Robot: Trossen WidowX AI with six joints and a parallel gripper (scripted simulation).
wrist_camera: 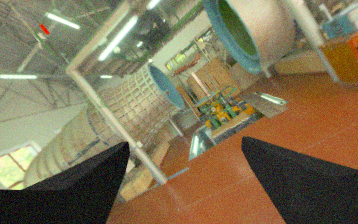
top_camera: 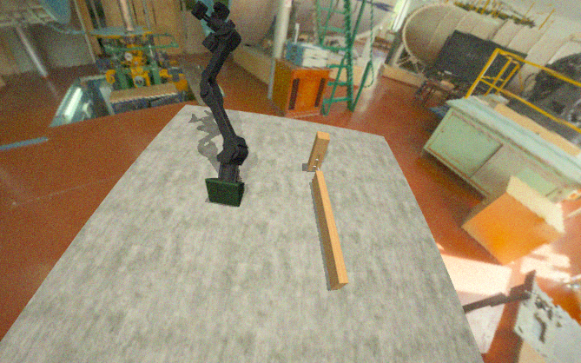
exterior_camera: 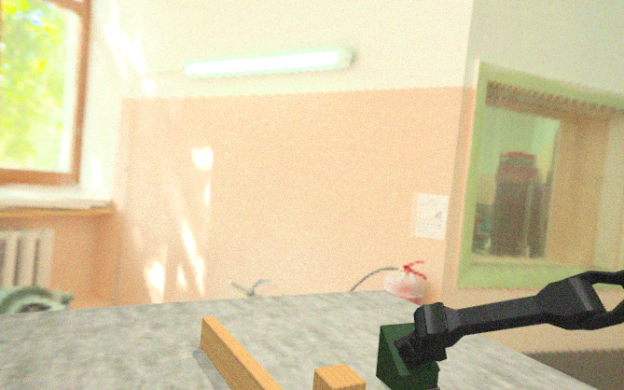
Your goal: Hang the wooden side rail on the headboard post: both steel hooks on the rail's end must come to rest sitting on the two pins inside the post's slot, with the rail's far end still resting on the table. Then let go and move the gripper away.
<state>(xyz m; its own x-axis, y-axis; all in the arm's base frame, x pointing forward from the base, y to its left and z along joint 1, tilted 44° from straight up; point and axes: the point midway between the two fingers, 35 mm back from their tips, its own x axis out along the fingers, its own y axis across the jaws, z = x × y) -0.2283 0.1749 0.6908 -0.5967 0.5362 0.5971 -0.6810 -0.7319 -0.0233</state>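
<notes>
My gripper tip is 540 mm short of the headboard post, 450 mm to the left of it and 410 mm above it.
</notes>
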